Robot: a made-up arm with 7 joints. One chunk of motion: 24 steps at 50 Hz.
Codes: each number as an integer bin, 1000 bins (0 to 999) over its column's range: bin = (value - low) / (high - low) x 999, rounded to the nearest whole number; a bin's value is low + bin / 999 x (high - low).
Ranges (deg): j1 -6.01..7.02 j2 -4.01..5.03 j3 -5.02..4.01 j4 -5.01..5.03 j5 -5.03..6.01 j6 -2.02..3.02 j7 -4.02..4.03
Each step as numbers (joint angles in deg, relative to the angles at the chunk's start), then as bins.
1 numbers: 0.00 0.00 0.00 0.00 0.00 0.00 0.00
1 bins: 461 443 555 499 455 400 499
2 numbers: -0.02 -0.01 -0.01 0.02 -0.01 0.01 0.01
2 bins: 459 442 554 500 454 402 500
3 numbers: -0.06 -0.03 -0.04 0.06 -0.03 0.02 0.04
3 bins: 456 440 551 504 452 404 504
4 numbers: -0.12 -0.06 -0.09 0.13 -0.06 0.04 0.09
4 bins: 452 437 545 511 450 408 510
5 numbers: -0.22 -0.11 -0.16 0.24 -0.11 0.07 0.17
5 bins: 444 431 538 522 445 414 520
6 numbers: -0.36 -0.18 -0.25 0.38 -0.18 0.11 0.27
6 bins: 433 423 528 536 439 422 532
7 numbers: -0.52 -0.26 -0.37 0.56 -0.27 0.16 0.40
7 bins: 421 414 514 554 431 432 549
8 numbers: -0.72 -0.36 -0.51 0.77 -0.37 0.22 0.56
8 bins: 406 403 499 575 422 444 568
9 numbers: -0.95 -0.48 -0.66 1.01 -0.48 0.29 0.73
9 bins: 388 390 482 599 412 458 589
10 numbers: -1.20 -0.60 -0.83 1.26 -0.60 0.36 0.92
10 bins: 369 377 464 624 401 472 613
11 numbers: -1.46 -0.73 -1.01 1.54 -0.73 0.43 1.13
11 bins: 349 362 444 652 389 486 639
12 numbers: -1.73 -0.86 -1.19 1.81 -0.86 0.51 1.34
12 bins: 328 348 424 679 377 501 665
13 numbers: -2.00 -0.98 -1.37 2.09 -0.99 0.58 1.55
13 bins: 307 335 404 706 366 515 691
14 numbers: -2.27 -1.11 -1.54 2.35 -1.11 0.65 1.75
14 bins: 287 320 385 732 355 529 716
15 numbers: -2.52 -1.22 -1.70 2.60 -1.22 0.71 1.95
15 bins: 268 308 367 757 345 541 741
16 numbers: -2.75 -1.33 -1.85 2.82 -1.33 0.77 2.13
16 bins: 250 296 351 779 335 553 763
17 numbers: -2.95 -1.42 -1.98 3.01 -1.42 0.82 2.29
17 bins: 235 286 336 798 327 563 783
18 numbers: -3.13 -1.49 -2.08 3.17 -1.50 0.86 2.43
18 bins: 221 278 325 814 319 571 800
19 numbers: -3.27 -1.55 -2.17 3.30 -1.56 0.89 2.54
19 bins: 210 272 315 827 314 577 814
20 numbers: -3.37 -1.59 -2.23 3.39 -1.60 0.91 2.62
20 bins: 202 267 309 836 310 581 824
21 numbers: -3.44 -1.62 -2.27 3.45 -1.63 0.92 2.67
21 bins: 197 264 304 842 308 583 830
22 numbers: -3.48 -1.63 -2.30 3.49 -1.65 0.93 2.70
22 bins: 194 263 301 846 306 585 834
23 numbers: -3.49 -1.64 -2.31 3.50 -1.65 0.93 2.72
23 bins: 193 262 300 847 306 585 836
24 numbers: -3.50 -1.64 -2.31 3.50 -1.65 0.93 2.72
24 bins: 192 262 300 847 306 585 836
